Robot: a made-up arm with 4 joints.
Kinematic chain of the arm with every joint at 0, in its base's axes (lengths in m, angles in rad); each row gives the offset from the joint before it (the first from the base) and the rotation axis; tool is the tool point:
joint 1: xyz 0 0 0.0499 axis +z
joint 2: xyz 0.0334 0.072 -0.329 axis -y
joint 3: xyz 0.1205 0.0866 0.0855 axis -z
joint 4: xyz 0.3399 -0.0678 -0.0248 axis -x
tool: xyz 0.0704 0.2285 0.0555
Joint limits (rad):
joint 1: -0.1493..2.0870
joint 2: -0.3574..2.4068
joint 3: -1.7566..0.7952
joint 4: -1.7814..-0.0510
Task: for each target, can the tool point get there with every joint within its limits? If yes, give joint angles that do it. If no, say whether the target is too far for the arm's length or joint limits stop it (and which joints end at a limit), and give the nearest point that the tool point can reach.
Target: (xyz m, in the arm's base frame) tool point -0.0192 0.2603 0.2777
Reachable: yes | joints 1.2374 0.7446 0.2315 -0.8565
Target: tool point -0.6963 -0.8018 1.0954
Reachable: no: too far | nearest point -0.3136 -0.3103 0.2481 | short by 1.052 m
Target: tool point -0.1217 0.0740 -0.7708
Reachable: no: joint limits stop it (at a limit: joint 2, joint 3) | nearest point -0.4614 0.2806 -0.4762 | short by 0.495 m
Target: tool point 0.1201 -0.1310 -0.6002
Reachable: no: joint limits stop it (at a limit: joint 2, joint 3, joint 4) | nearest point 0.2985 -0.3256 -0.2892 | short by 0.408 m
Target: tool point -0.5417 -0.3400 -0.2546
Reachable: yes | joints 1.6343 2.1370 -1.2869 -0.8818
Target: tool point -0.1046 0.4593 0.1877
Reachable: yes | joints 0.5413 0.8946 -0.4604 -0.4144
